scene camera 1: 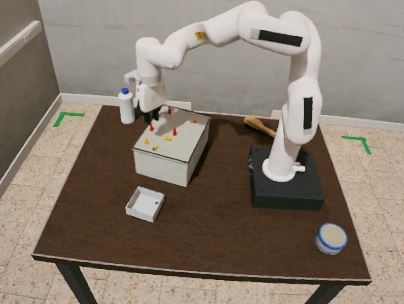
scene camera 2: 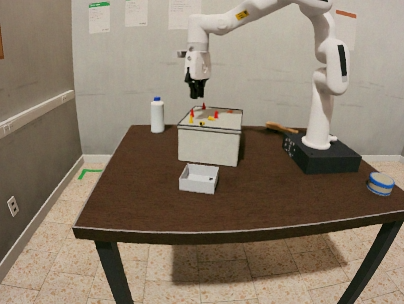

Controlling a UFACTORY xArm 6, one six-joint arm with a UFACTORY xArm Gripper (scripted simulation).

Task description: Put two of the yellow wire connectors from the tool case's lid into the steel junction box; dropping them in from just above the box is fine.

Labels:
A tool case shows in scene camera 1 and in scene camera 2. One and the same spot on the tool case: [scene camera 2: 202, 144] is [scene camera 1: 155, 166].

